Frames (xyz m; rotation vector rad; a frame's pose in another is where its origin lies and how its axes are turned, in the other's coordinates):
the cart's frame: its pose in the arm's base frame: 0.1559 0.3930 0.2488 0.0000 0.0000 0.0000
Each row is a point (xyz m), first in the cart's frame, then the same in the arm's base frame.
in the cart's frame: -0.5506 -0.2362 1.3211
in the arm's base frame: -0.3947 0.1568 1.5699
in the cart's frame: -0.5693 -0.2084 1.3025
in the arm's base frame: -0.4134 0.1846 1.5513
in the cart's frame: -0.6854 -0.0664 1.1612
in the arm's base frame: -0.5295 0.3266 1.4100
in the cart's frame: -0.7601 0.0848 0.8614
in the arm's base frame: -0.6042 0.4778 1.1102
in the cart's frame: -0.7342 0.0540 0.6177
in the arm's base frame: -0.5783 0.4470 0.8665
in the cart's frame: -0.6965 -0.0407 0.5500
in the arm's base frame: -0.5406 0.3523 0.7988
